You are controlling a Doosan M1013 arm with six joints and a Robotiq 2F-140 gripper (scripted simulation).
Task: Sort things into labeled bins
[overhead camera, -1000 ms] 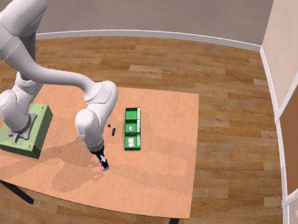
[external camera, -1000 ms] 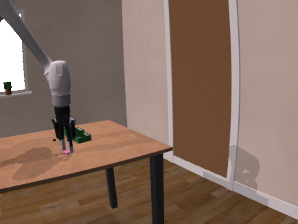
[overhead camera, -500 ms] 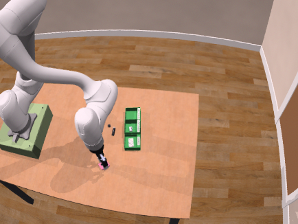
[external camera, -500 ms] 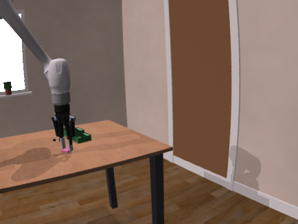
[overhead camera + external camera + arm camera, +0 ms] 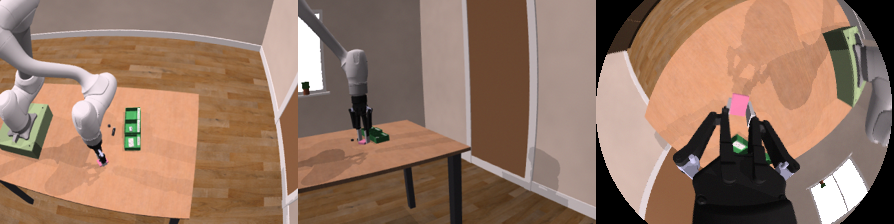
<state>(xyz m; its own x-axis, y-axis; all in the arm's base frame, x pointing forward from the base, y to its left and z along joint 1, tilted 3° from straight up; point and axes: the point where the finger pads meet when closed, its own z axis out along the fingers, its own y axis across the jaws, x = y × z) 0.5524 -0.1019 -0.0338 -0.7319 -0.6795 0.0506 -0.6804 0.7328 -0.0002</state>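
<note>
Now: hand 24 cm to the right of the small white piece, 10 cm short of it and 7 cm above it. The rest, counted from my hand: white thing: 16 cm to the left, 11 cm ahead, 7 cm below; black bar: 21 cm to the left, 8 cm below, 1 cm ahead; pink block: 3 cm below.
</note>
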